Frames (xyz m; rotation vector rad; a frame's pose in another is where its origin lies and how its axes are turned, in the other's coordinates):
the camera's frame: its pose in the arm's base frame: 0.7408 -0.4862 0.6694 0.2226 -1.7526 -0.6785
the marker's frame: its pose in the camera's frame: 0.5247 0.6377 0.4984 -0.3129 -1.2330 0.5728
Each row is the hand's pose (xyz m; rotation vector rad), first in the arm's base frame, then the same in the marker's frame.
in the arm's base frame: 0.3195 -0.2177 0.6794 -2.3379 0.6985 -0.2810
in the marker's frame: -0.4099 -0.2720 0.5258 -0.3790 0.4647 2.7567
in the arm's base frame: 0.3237 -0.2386 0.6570 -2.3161 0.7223 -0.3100
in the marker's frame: -0.4340 -0.2891 0.5348 -0.4090 0.4987 2.7628
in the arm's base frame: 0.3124 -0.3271 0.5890 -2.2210 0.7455 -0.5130
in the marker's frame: -0.5060 -0.3738 0.5503 -0.5892 0.6637 2.6946
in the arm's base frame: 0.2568 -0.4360 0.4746 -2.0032 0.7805 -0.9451
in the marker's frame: -0.5770 -0.5180 0.5971 -0.9915 0.9641 2.4800
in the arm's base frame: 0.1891 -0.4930 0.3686 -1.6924 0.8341 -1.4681
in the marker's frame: -0.6046 -0.6363 0.6626 -1.5122 1.2339 2.1176
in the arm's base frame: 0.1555 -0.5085 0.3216 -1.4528 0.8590 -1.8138
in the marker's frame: -0.6083 -0.6854 0.6967 -1.8569 1.3450 1.8036
